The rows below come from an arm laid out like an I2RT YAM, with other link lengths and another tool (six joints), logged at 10 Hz.
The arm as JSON. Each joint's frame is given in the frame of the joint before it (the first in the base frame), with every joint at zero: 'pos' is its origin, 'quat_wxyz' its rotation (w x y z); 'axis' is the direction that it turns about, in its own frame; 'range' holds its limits. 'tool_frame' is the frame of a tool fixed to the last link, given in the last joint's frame.
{
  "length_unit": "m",
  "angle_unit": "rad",
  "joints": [
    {
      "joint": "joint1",
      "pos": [
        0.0,
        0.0,
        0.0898
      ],
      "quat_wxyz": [
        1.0,
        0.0,
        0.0,
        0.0
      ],
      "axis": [
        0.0,
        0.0,
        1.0
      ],
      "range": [
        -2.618,
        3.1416
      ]
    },
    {
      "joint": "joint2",
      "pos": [
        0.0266,
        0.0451,
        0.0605
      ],
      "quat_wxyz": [
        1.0,
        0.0,
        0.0,
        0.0
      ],
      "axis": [
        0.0,
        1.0,
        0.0
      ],
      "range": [
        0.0,
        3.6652
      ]
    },
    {
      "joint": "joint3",
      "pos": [
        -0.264,
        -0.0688,
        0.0
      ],
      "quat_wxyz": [
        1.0,
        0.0,
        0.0,
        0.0
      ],
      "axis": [
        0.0,
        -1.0,
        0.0
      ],
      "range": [
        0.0,
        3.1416
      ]
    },
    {
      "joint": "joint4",
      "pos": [
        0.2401,
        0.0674,
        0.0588
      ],
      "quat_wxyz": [
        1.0,
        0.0,
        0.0,
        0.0
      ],
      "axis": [
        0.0,
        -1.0,
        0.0
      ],
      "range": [
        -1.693,
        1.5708
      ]
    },
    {
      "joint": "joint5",
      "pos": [
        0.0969,
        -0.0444,
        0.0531
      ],
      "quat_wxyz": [
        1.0,
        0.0,
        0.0,
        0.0
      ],
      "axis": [
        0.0,
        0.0,
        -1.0
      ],
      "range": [
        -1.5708,
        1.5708
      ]
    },
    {
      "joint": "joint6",
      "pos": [
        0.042,
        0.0,
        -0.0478
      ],
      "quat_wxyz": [
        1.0,
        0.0,
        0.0,
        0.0
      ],
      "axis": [
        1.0,
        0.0,
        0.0
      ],
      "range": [
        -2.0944,
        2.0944
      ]
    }
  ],
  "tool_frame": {
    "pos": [
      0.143,
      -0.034,
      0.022
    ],
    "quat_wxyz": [
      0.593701,
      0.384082,
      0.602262,
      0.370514
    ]
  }
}
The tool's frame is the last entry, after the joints.
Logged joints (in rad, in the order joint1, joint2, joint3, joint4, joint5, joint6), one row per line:
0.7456, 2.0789, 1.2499, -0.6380, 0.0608, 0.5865
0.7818, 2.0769, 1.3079, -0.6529, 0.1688, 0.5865
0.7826, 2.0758, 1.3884, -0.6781, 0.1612, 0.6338
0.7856, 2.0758, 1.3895, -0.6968, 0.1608, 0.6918
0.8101, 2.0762, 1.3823, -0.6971, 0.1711, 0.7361
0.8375, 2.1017, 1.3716, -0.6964, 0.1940, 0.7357
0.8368, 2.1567, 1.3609, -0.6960, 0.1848, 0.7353
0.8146, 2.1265, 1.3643, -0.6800, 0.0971, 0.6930
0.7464, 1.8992, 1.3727, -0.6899, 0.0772, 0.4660
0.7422, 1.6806, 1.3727, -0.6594, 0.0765, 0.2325
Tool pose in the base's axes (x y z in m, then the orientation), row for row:
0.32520, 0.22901, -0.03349, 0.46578, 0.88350, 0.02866, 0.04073
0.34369, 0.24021, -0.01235, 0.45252, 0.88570, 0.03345, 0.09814
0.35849, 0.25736, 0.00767, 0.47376, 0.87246, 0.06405, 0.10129
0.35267, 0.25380, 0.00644, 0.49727, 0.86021, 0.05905, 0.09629
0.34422, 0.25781, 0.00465, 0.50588, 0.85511, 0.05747, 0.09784
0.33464, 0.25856, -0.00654, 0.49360, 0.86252, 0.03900, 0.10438
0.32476, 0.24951, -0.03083, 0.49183, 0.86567, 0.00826, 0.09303
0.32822, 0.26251, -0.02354, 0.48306, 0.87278, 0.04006, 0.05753
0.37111, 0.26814, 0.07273, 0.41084, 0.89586, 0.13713, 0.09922
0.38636, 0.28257, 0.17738, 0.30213, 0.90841, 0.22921, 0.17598
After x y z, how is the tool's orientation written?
As a quaternion, x y z w.
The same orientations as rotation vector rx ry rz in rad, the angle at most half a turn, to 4 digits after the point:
1.4265, 2.7058, 0.0878
1.3391, 2.6210, 0.0990
1.3994, 2.5771, 0.1892
1.4732, 2.5484, 0.1749
1.4973, 2.5310, 0.1701
1.4554, 2.5432, 0.1150
1.4598, 2.5694, 0.0245
1.4644, 2.6458, 0.1214
1.2150, 2.6494, 0.4056
0.8556, 2.5726, 0.6491

